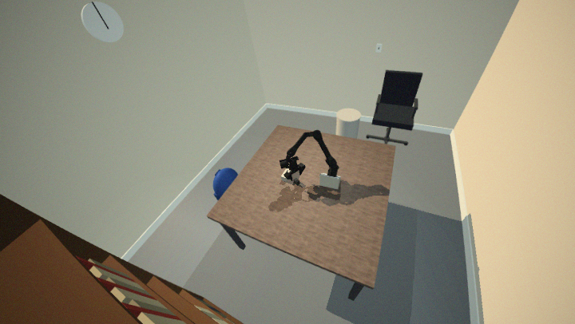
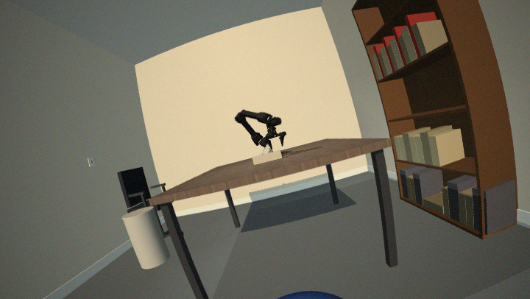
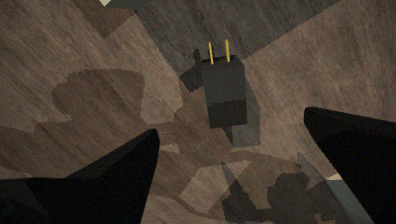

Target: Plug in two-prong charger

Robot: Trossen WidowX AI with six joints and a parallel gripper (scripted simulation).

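Now: the dark two-prong charger 5 cm below my gripper tip, 2 cm ahead of it and 1 cm to the right of it.
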